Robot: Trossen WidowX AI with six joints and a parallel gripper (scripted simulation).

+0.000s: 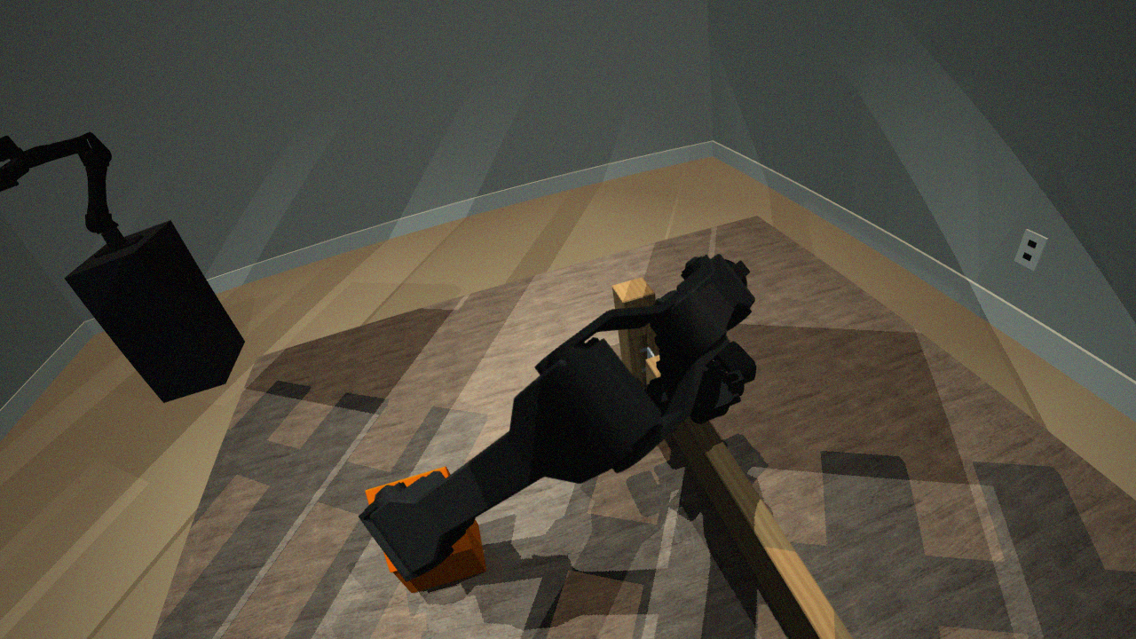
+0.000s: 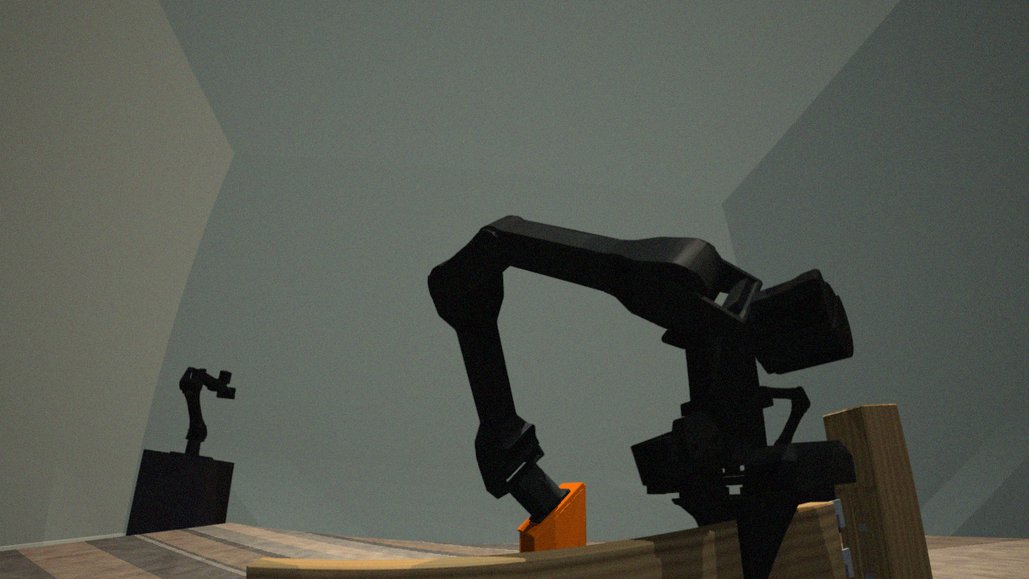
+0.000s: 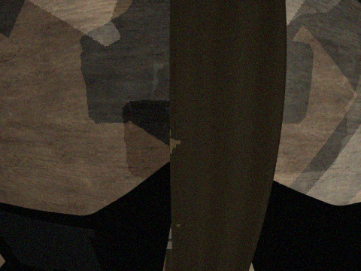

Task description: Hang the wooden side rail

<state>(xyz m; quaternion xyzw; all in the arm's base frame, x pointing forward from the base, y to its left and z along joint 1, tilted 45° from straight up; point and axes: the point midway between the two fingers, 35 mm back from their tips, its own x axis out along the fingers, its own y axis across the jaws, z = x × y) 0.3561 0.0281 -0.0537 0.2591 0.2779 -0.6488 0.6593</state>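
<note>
My gripper tip is 16 cm to the right of the headboard post and 4 cm below it.
</note>
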